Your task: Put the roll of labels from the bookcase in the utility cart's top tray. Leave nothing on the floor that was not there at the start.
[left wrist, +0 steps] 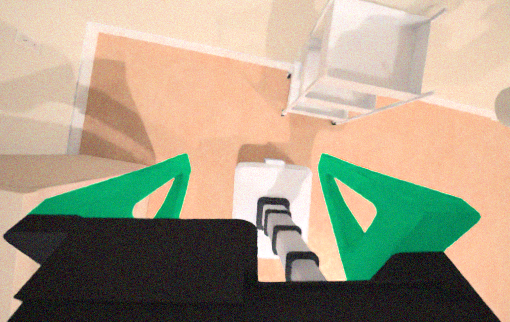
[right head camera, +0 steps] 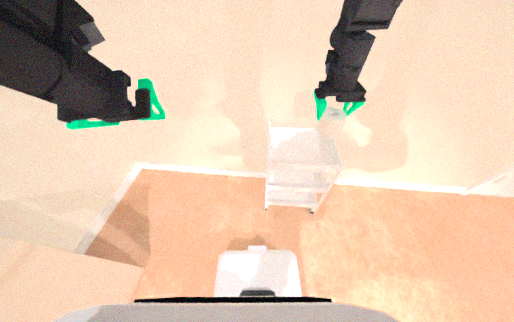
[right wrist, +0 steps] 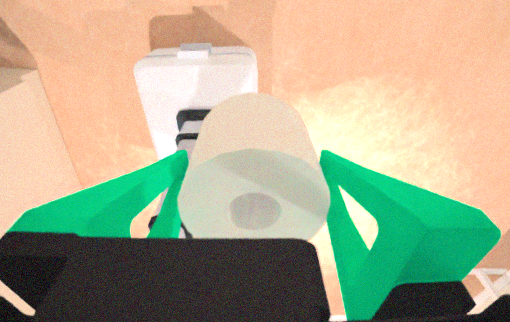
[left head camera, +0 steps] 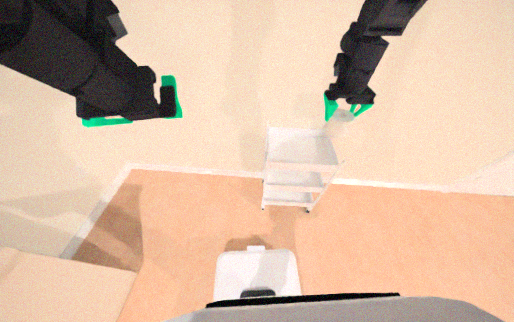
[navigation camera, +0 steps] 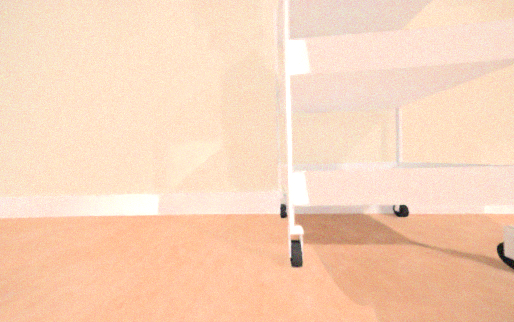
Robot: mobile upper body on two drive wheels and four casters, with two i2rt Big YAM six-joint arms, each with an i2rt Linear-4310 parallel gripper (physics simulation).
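Frame: origin at the left arm's base, x left, y back, z up, level; millimetres.
Where they show: left gripper, fingertip midpoint: [left wrist: 254,161] [right head camera: 141,118] [left head camera: 157,117]; right gripper, fingertip midpoint: [right head camera: 329,119] [right wrist: 253,160] [left head camera: 337,120].
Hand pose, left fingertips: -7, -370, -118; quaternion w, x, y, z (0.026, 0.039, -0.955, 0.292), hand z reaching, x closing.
Observation:
Each offset is from my left fingertips to the top centre of the thing, as dx, dy, dz. "spot": to the spot under its first point.
The roll of labels {spot: -444, -82, -89} [left head camera: 342,125] [right head camera: 331,125] [right wrist: 252,122] is a pale cylinder with a grey core hole. My right gripper [right wrist: 253,160] is shut on it, with a finger on each side. In both head views the roll overlaps the back right corner of the white utility cart's top tray {spot: -488, -316, -570} [left head camera: 300,164] [right head camera: 302,163] [left wrist: 372,86]; its height over the tray cannot be told. My left gripper [left wrist: 254,161] is open and empty, out to the left of the cart in the head views. The cart [navigation camera: 288,125] stands upright by the wall. The bookcase cannot be made out.
My white base [left head camera: 235,270] [right head camera: 235,270] [left wrist: 247,185] [right wrist: 165,85] is below the cart in the head views. A beige piece of furniture {spot: +621, +223, -676} [left head camera: 60,285] [right head camera: 60,280] stands at the lower left. A wall with a white baseboard [navigation camera: 75,205] runs behind the cart.

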